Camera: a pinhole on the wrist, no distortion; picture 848 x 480 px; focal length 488.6 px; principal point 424.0 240.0 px. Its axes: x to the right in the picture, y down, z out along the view. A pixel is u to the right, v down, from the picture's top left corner.
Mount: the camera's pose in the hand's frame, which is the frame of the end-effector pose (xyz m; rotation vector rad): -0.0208 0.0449 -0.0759 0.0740 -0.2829 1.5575
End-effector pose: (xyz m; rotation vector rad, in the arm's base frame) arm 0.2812 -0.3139 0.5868 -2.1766 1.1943 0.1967
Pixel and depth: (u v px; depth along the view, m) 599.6 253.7 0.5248
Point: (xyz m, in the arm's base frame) 0.2093 0.0006 0.2102
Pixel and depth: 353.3 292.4 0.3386
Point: 0.3249 -0.0723 0.4803
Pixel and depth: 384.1 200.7 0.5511
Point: 0.4271 0.0380 0.3098
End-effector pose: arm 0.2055 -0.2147 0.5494 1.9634 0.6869 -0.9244
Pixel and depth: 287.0 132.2 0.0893
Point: 0.1957 -0.2225 0.5570
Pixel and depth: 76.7 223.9 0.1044
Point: 0.1474 -0.2004 0.5475
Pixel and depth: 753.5 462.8 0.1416
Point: 0.1986 -0.3441 0.6548
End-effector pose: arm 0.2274 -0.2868 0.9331 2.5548 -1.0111 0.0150
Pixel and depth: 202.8 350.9 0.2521
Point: 0.2093 -0.1827 0.7495
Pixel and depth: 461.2 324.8 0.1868
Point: 0.1448 -0.2846 0.8320
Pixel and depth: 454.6 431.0 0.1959
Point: 0.1133 -0.2540 0.8218
